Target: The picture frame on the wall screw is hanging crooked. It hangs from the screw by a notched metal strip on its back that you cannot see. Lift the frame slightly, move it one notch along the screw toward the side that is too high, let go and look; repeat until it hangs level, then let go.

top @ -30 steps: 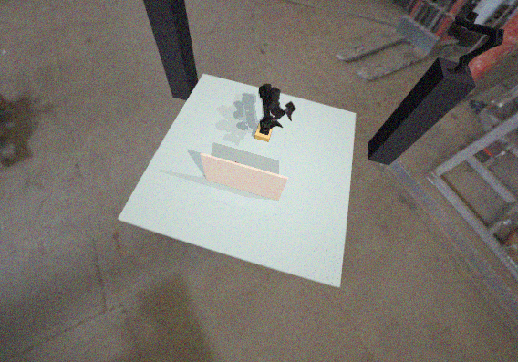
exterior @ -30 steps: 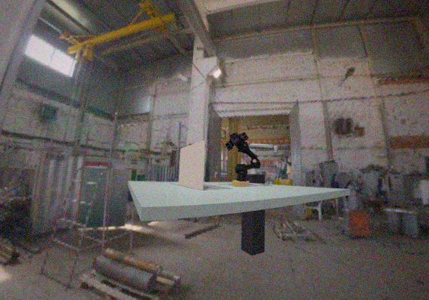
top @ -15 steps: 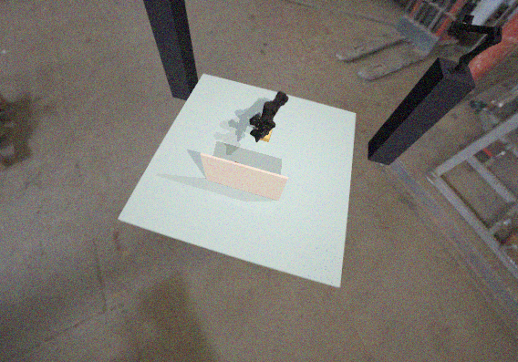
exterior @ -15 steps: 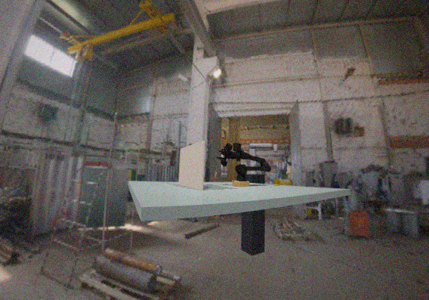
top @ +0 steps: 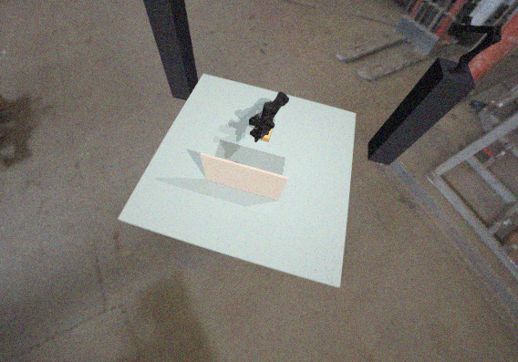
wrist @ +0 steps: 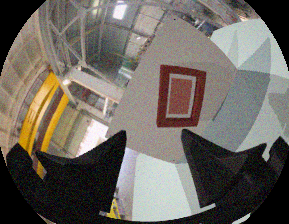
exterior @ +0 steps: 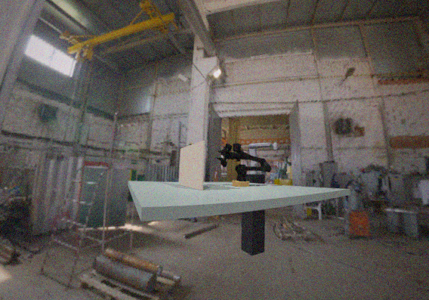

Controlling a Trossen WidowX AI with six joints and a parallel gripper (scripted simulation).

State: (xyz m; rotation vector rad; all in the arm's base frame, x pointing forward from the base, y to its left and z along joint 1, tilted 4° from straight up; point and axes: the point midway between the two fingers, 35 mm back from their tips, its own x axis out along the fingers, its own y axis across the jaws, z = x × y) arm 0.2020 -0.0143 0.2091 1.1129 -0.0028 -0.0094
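Now: gripper tip 200 mm short of the picture frame, 30 mm to the left of it and 90 mm above it. Also, from my gripper tip: wall panel 210 mm ahead, 30 mm to the right, 100 mm below.
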